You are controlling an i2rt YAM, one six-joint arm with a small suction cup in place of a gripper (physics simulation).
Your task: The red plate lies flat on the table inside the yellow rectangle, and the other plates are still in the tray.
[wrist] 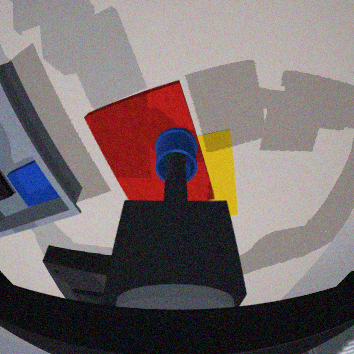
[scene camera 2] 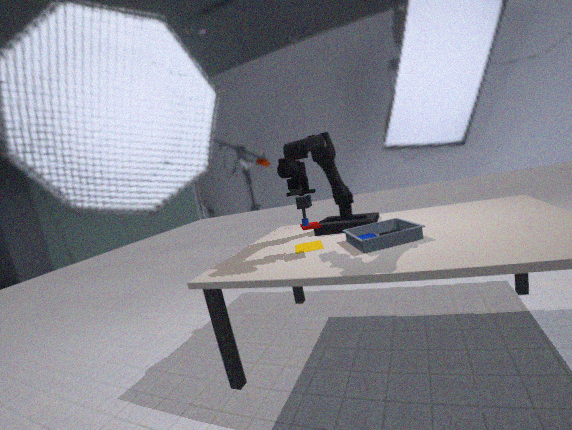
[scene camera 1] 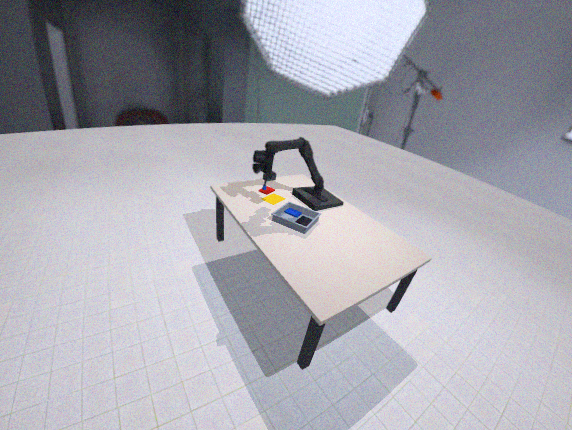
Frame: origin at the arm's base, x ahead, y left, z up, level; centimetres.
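Seen in the pictures: hand, tool point: (wrist: 175, 139) (scene camera 2: 306, 228) (scene camera 1: 264, 190); arm's base, link origin: (scene camera 2: 346, 219) (scene camera 1: 316, 195).
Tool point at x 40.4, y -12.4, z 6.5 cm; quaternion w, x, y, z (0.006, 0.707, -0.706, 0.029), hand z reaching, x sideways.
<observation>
Pixels of each thing's top centre, then the offset from my tool point to it. "pt": a spot on its surface instead.
- red plate, top centre: (wrist: 154, 162) (scene camera 2: 310, 223) (scene camera 1: 267, 189) dx -1.2, dy +1.6, dz +1.2 cm
- yellow rectangle, surface spot: (wrist: 221, 172) pt dx -10.0, dy -6.9, dz -10.6 cm
- grey tray, top centre: (scene camera 2: 380, 228) (scene camera 1: 297, 213) dx -6.2, dy +27.6, dz -5.6 cm
- blue plate, top centre: (wrist: 36, 183) (scene camera 2: 362, 236) (scene camera 1: 293, 211) dx -10.4, dy +20.1, dz -9.2 cm
- black plate, top centre: (scene camera 1: 304, 221) dx -8.2, dy +32.8, dz -9.4 cm
The red plate (scene camera 1: 267, 190) (scene camera 2: 312, 225) (wrist: 137, 140) hangs flat under my blue suction cup (scene camera 1: 265, 187) (scene camera 2: 305, 222) (wrist: 175, 151), which presses on its top face. It sits low over the table, just beside the yellow rectangle (scene camera 1: 273, 199) (scene camera 2: 309, 246) (wrist: 221, 172); in the wrist view it covers the rectangle's near edge. The grey tray (scene camera 1: 277, 217) (scene camera 2: 387, 241) (wrist: 42, 140) holds a blue plate (scene camera 1: 292, 212) (scene camera 2: 366, 235) (wrist: 31, 182) and a black plate (scene camera 1: 304, 220).
The arm's black base (scene camera 1: 318, 198) (scene camera 2: 348, 222) stands on the table right behind the rectangle and the tray. The table's far left edge runs close to the red plate. A lamp stand (scene camera 1: 416, 98) is off the table at the back.
</observation>
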